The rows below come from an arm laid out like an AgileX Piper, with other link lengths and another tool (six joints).
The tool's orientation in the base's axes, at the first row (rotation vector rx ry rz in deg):
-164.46, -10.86, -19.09
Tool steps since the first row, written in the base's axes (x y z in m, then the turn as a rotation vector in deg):
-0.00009, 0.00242, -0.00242, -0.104, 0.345, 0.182
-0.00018, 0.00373, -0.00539, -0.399, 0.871, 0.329
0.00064, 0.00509, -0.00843, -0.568, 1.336, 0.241
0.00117, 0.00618, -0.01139, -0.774, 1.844, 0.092
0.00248, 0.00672, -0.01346, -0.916, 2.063, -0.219
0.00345, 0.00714, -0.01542, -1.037, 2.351, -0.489
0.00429, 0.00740, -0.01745, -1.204, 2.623, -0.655
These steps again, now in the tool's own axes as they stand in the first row. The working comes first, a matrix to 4 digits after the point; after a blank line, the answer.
The tool's axes in the first row as the columns of a matrix, in the base's axes (used below as rounded here):
0.9655, 0.1558, 0.2087
0.0998, -0.9615, 0.2560
0.2406, -0.2263, -0.9439

-0.00043, -0.00179, 0.00288, -0.022, -0.389, -0.105
-0.00110, -0.00239, 0.00600, -0.219, -0.974, -0.171
-0.00090, -0.00289, 0.00939, -0.357, -1.428, -0.004
-0.00099, -0.00318, 0.01258, -0.541, -1.914, 0.224
-0.00017, -0.00303, 0.01494, -0.731, -2.077, 0.544
0.00033, -0.00284, 0.01710, -0.884, -2.311, 0.847
0.00068, -0.00250, 0.01926, -1.058, -2.561, 1.038

